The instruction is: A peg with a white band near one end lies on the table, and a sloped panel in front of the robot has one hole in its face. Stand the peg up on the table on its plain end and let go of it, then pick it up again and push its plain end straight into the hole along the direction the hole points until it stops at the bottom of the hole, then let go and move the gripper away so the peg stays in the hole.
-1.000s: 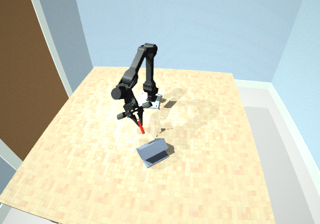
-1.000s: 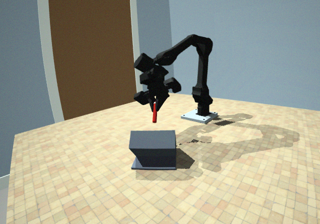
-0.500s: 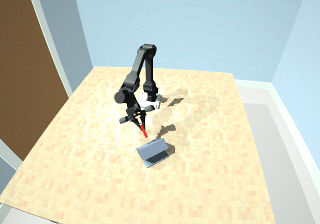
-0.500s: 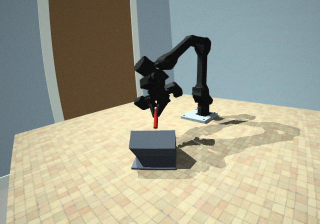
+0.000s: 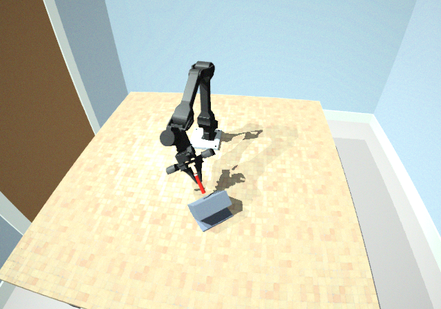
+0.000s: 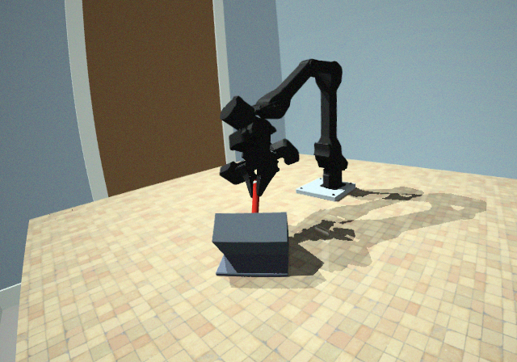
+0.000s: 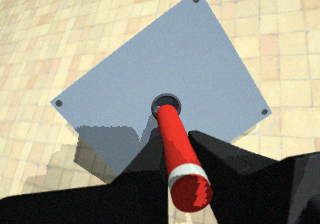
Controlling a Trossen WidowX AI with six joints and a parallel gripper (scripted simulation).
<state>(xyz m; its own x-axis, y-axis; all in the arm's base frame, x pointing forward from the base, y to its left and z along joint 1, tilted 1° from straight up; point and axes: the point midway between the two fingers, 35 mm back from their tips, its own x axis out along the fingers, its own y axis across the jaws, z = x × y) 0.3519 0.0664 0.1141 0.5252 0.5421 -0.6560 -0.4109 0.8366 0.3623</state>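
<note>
My gripper tip is now 4 cm short of the grey sloped panel, 5 cm to the right of it and 6 cm above it. Round my gripper tip: red peg (1 cm behind, 1 cm to the right, 1 cm above).
</note>
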